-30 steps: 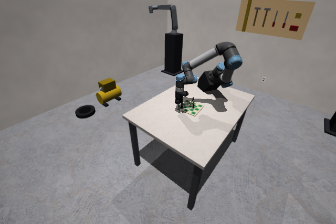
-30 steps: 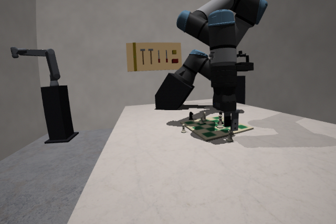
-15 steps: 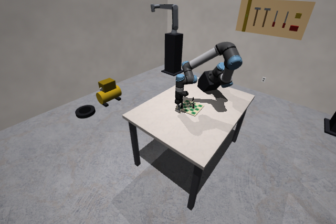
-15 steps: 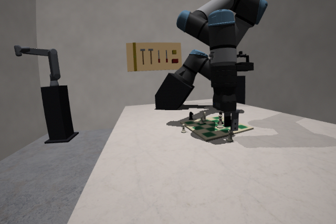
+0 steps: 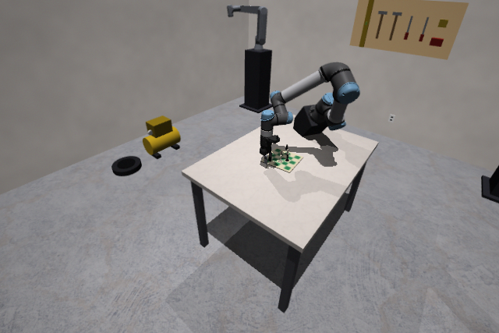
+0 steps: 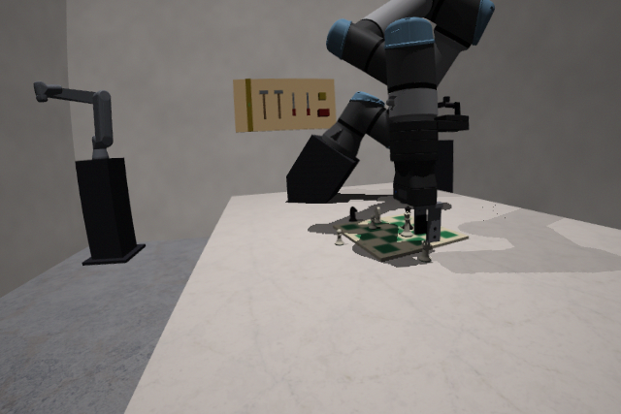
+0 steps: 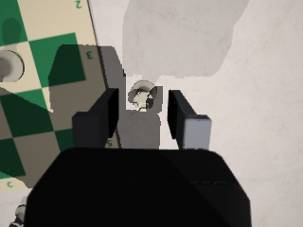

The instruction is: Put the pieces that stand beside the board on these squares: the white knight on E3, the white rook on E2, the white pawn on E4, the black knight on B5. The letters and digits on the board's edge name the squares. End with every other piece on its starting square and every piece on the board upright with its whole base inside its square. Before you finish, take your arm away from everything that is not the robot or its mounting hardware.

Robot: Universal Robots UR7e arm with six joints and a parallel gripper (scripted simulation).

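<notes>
The cream chessboard is 140 mm behind my hand, 20 mm to the left of it and 60 mm below it.
</notes>
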